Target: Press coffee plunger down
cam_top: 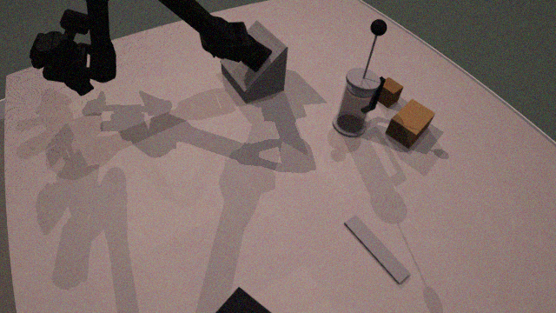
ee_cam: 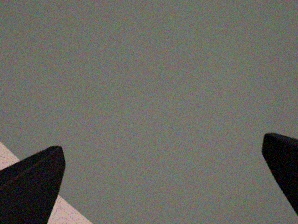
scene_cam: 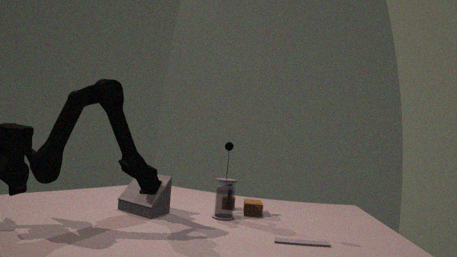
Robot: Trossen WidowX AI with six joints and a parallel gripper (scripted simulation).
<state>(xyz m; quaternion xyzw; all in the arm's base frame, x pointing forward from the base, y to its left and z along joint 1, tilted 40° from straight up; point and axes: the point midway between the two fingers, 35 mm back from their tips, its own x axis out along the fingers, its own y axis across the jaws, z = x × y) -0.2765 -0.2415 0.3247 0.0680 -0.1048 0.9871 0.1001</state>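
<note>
Right now the glass coffee press is 57 cm ahead of my gripper tip, 51 cm to the left of it and 3 cm below it. Also, from my gripper tip: flat grey strip: 82 cm ahead, 31 cm to the left, 16 cm below.
</note>
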